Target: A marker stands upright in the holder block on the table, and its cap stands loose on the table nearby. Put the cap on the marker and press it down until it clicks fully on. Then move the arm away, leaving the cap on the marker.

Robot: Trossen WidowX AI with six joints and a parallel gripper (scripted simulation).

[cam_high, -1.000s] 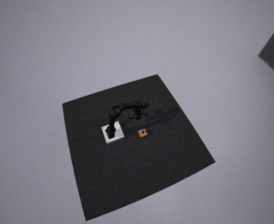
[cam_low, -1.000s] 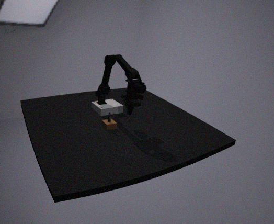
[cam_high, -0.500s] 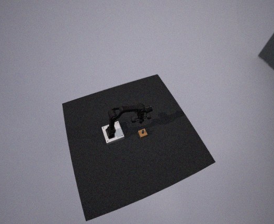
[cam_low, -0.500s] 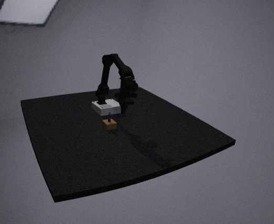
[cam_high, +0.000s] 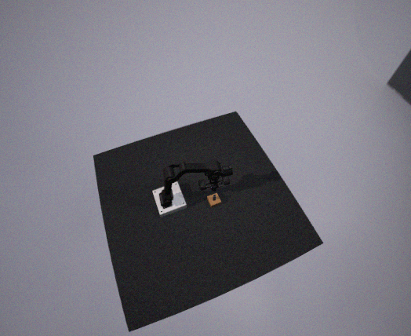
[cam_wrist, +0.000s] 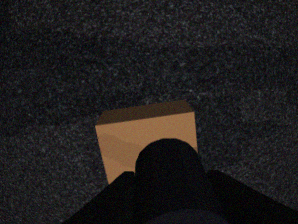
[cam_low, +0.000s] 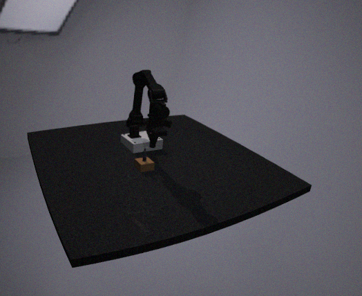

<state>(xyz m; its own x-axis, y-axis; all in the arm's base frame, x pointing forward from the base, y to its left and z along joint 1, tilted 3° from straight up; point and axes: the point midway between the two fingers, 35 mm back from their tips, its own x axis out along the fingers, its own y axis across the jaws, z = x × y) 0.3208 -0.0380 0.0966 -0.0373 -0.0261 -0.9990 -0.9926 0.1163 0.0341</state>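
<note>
The holder block lies 110 mm below my gripper tip, 40 mm to the right of it and 10 mm behind it. The rest, counted from my gripper tip: marker cap (10 mm above).
</note>
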